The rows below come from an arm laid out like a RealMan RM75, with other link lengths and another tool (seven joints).
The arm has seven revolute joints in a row. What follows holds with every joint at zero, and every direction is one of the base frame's.
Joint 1 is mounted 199.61 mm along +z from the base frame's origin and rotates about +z.
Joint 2 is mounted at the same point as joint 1 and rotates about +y.
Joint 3 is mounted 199.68 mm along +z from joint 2 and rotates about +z.
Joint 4 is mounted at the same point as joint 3 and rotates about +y.
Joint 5 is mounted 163.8 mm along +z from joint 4 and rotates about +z.
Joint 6 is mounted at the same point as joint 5 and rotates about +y.
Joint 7 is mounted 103.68 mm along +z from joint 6 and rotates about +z.
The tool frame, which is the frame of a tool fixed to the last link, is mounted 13 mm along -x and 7 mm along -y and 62 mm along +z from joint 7; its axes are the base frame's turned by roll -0.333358, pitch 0 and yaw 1.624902 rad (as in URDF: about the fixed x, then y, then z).
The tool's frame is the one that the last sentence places.
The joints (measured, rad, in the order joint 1, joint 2, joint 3, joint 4, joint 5, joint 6, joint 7), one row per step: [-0.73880, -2.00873, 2.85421, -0.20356, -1.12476, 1.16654, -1.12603]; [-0.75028, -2.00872, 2.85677, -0.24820, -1.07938, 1.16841, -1.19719]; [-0.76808, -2.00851, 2.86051, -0.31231, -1.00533, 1.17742, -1.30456]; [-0.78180, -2.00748, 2.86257, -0.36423, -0.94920, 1.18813, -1.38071]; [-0.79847, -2.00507, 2.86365, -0.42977, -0.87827, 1.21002, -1.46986]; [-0.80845, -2.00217, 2.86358, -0.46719, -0.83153, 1.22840, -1.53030]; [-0.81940, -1.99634, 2.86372, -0.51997, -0.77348, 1.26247, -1.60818]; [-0.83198, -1.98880, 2.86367, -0.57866, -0.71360, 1.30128, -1.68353]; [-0.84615, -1.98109, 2.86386, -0.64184, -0.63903, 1.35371, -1.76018]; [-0.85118, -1.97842, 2.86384, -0.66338, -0.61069, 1.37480, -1.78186]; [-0.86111, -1.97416, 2.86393, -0.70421, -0.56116, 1.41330, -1.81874]
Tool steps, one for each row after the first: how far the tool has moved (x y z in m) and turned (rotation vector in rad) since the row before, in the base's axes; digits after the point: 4 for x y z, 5 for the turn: [-0.0007, 0.0010, 0.0020, -0.03231, -0.00119, 0.00616]; [-0.0001, 0.0007, 0.0021, -0.05410, -0.00171, 0.00880]; [-0.0006, 0.0004, 0.0030, -0.03641, 0.00562, 0.00864]; [-0.0006, -0.0002, 0.0045, -0.04354, 0.01094, 0.00979]; [0.0000, -0.0008, 0.0023, -0.03230, 0.00072, 0.00835]; [-0.0003, -0.0019, 0.0048, -0.03962, 0.00119, 0.01053]; [-0.0006, -0.0021, 0.0064, -0.03796, 0.00825, 0.01281]; [-0.0004, -0.0042, 0.0050, -0.05363, 0.01464, 0.01346]; [-0.0001, -0.0020, 0.0013, -0.02131, 0.00900, 0.00282]; [-0.0002, -0.0035, 0.0027, -0.03649, 0.01765, 0.00642]
